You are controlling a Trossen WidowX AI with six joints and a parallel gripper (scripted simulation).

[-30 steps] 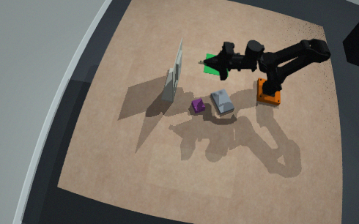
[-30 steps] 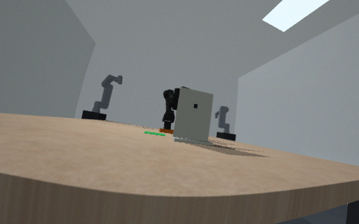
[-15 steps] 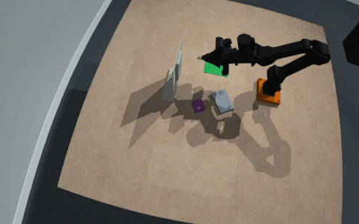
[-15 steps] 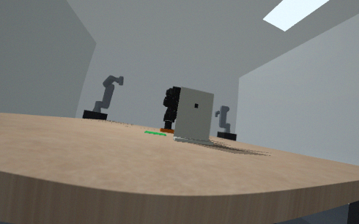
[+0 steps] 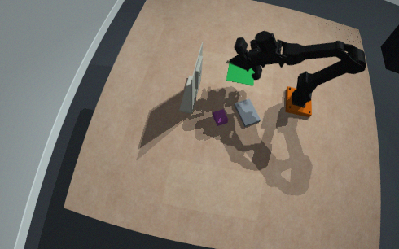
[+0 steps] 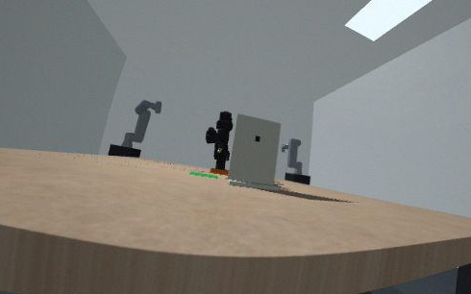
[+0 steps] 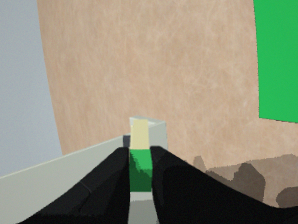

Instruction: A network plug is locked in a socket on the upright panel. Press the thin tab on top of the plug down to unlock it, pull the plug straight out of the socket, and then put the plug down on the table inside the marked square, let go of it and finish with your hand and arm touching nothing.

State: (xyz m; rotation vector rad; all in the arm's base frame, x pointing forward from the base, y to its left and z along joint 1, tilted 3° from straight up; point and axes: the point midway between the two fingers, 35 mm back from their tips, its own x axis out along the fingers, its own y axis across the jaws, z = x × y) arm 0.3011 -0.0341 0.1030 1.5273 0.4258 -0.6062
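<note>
My gripper tip is now 6 cm past the green square, 5 cm to the left of it and 12 cm above it. From my gripper tip the other things lie so: panel 12 cm ahead, 12 cm to the left, 1 cm below; then network plug right at my gripper tip; then grey block 11 cm behind, 15 cm to the left, 11 cm below.
</note>
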